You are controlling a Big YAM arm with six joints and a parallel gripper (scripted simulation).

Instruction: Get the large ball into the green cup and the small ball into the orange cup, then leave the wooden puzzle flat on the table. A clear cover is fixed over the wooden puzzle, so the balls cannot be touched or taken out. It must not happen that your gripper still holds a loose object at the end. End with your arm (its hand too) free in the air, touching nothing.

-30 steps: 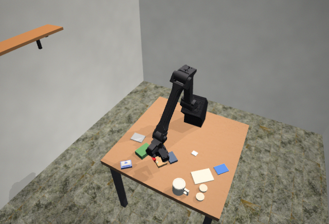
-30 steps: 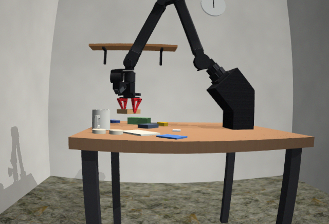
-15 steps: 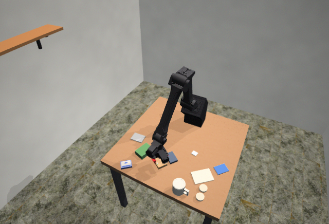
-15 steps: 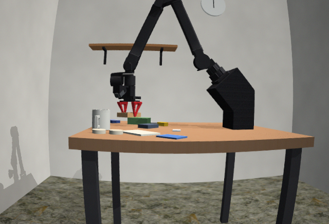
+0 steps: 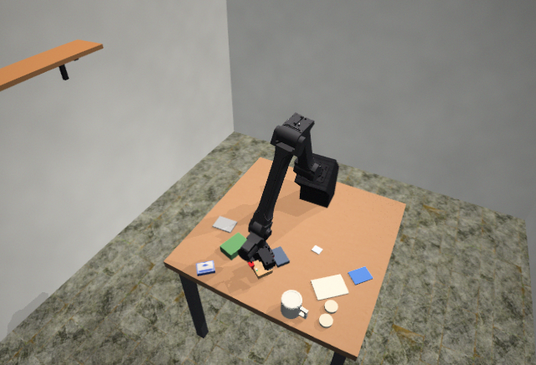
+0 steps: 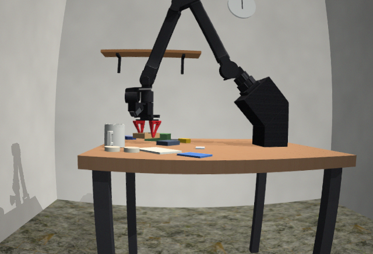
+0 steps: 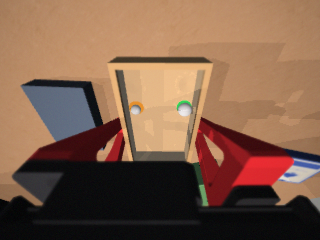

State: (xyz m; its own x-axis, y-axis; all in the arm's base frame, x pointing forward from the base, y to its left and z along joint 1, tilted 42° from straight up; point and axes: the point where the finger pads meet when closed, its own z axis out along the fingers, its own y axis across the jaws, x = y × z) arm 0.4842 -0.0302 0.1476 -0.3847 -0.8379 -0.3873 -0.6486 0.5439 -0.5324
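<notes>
My gripper is now 100 mm past the dark blue block, 40 mm to the right of it and 30 mm above it. Also, from my hand: yellow block (170 mm behind, 100 mm to the right, 30 mm below); wooden puzzle (10 mm below); green block (40 mm behind, 160 mm to the right, 20 mm below).
</notes>
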